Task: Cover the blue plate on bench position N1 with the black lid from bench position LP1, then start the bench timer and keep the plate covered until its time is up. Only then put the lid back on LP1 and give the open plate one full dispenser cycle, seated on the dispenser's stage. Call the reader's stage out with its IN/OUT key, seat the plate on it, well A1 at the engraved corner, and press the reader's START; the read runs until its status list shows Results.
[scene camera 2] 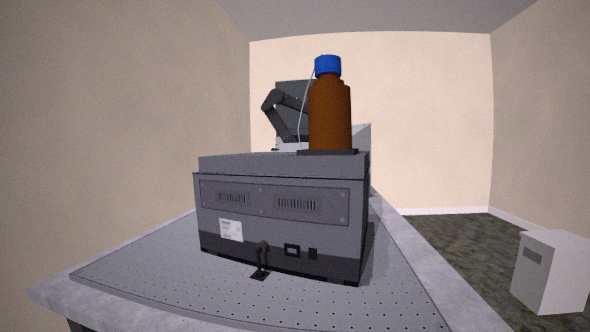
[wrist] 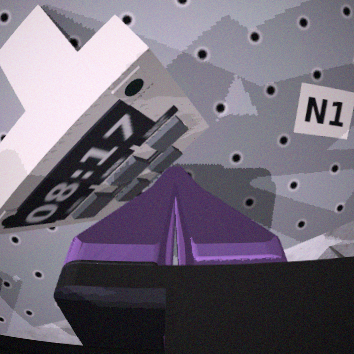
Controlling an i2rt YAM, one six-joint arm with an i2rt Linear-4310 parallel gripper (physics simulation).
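Observation:
The bench timer is at the left of the wrist view, tilted in the picture, its dark display reading 08:17 beside a group of grey keys. My gripper is shut, its purple fingertips together with nothing between them. The tips are close to the lower right end of the timer's keys; whether they touch it I cannot tell. The N1 label lies on the perforated board at the right of the wrist view. The blue plate and the black lid do not show in either view.
In the scene view a large grey instrument stands on the perforated board, with a brown bottle with a blue cap on top. Part of the dark arm shows behind it. A white cabinet stands at the right on the floor.

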